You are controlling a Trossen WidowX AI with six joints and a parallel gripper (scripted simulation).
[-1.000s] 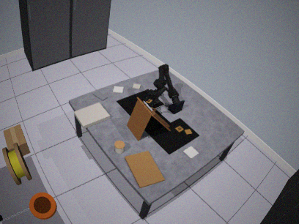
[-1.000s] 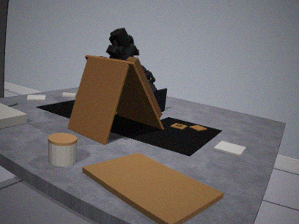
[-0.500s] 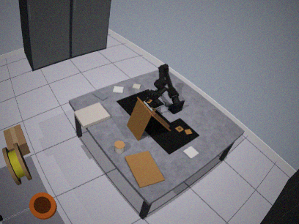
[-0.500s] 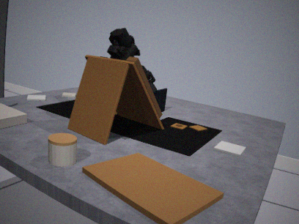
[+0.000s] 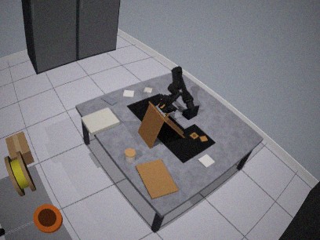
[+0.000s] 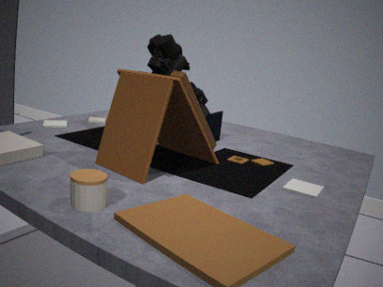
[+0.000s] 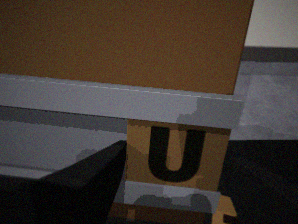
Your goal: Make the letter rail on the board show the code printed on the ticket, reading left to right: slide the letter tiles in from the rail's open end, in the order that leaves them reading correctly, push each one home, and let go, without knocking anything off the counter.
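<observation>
Right now the white ticket is 90 mm to the left of my gripper tip, 80 mm below it and 50 mm behind it. Also, from my gripper tip: lidded jar: 390 mm ahead, 170 mm to the left, 140 mm below; black mat: 170 mm below, 150 mm behind, 40 mm to the left; cream block: 400 mm ahead, 280 mm to the right, 160 mm below.
</observation>
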